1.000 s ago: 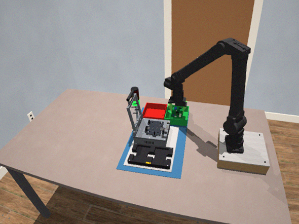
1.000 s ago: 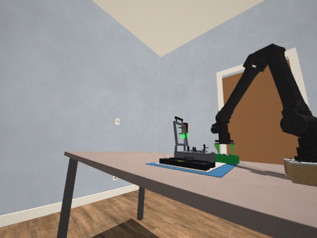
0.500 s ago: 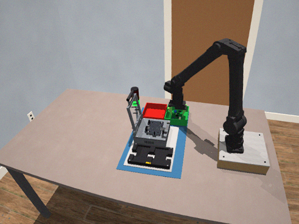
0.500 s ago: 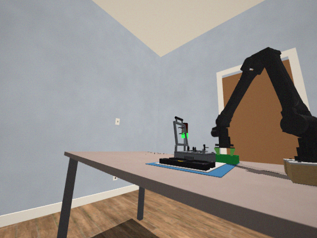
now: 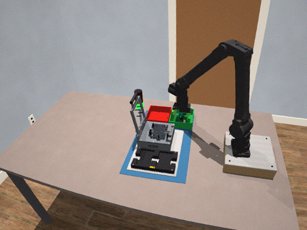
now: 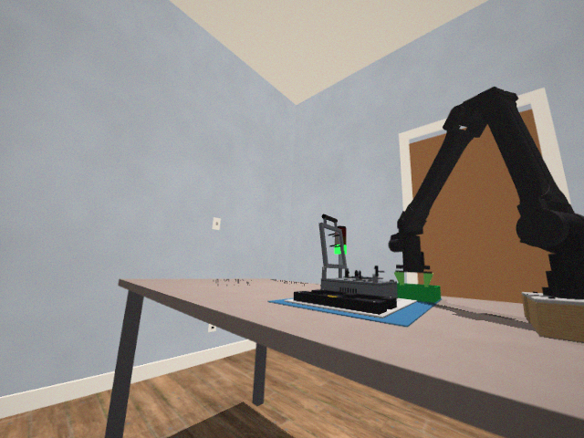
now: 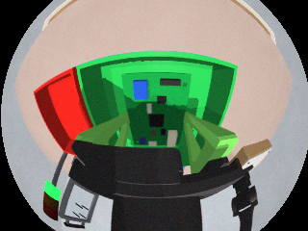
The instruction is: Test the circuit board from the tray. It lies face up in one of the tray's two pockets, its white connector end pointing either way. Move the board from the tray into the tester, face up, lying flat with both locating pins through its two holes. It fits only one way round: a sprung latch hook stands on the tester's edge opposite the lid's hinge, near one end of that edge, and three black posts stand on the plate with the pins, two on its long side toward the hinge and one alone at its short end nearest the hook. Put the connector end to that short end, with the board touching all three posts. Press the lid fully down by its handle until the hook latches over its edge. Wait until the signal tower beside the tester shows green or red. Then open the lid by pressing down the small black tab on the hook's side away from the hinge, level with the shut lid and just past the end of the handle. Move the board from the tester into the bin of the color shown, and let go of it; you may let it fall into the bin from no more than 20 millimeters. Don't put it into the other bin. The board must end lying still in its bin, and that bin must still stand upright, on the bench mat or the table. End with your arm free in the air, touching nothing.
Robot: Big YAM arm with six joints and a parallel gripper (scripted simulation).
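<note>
The green bin lies 1 cm below my hand. The rest, counted from my hand: red bin (15 cm ahead, 1 cm below); then tester plate (20 cm to the left, 12 cm ahead, 5 cm above); then green circuit board (right at my hand).
</note>
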